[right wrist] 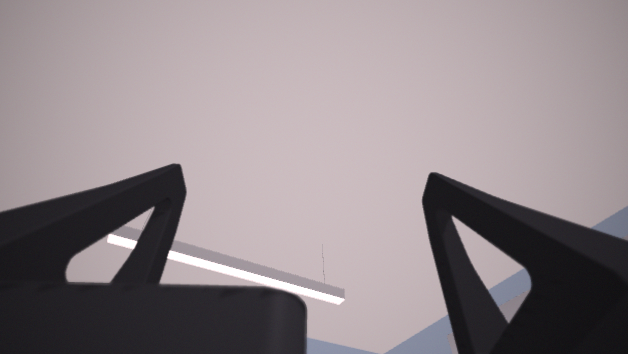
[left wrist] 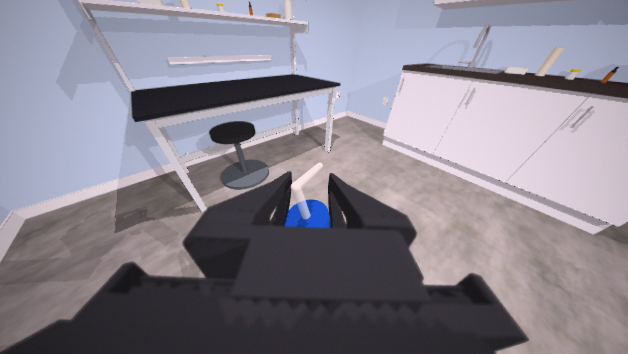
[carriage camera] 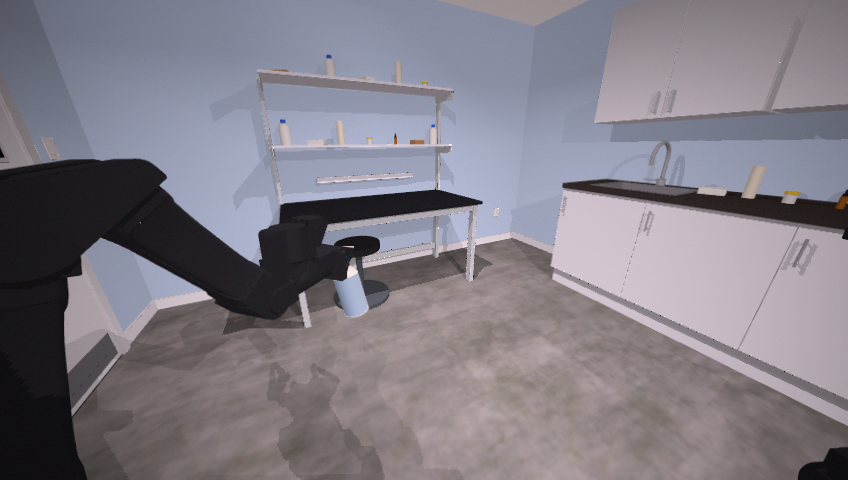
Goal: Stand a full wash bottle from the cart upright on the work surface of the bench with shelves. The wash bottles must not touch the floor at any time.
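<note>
A wash bottle with a light blue body [carriage camera: 352,295] hangs slightly tilted from my left gripper in the carriage view. Its blue cap [left wrist: 314,215] and bent white spout show between the fingers in the left wrist view. My left gripper [left wrist: 310,178] is shut on the bottle's top and holds it above the floor, in front of the bench. The bench with shelves has a black work surface [carriage camera: 380,206] [left wrist: 235,93], beyond the bottle. My right gripper [right wrist: 305,182] is open and empty, pointing at the ceiling. The cart does not show.
A black round stool [carriage camera: 357,244] [left wrist: 232,132] stands at the bench's front, behind the bottle in the carriage view. Bottles and small items stand on the two shelves [carriage camera: 357,146] above the bench. A sink counter with white cabinets [carriage camera: 672,249] [left wrist: 480,120] runs along the right.
</note>
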